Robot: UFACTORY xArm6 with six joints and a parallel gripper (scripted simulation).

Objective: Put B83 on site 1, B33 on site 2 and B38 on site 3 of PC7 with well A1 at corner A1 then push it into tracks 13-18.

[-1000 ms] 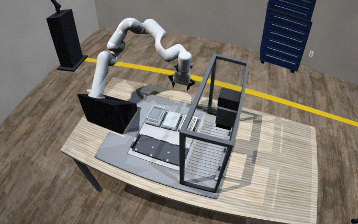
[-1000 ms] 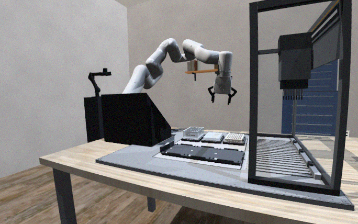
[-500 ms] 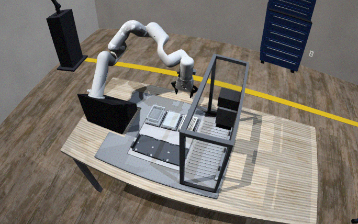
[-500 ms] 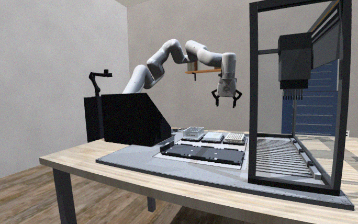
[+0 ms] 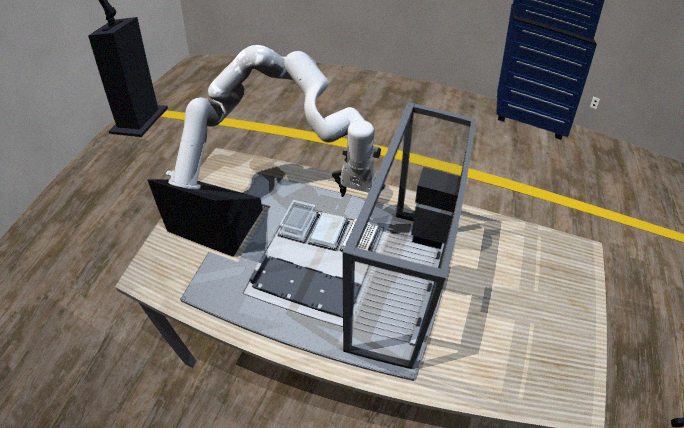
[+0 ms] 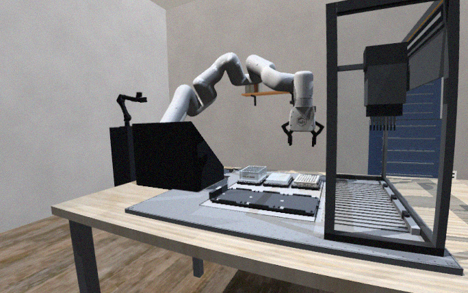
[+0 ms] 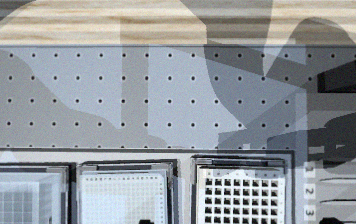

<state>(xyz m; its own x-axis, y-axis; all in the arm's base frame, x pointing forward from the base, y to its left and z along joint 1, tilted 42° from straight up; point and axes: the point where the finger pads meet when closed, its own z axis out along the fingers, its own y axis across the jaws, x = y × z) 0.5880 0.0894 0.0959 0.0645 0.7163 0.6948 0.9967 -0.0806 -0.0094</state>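
Now: hand 2 cm short of the nest s3, 4 cm to the left of it and 15 cm above it. Round my hand: nest s2: 9 cm behind, 4 cm to the right, 15 cm below; deep-well block B83: 20 cm behind, 4 cm to the right, 13 cm below; dark carrier PC7: 10 cm behind, 28 cm to the right, 14 cm below.
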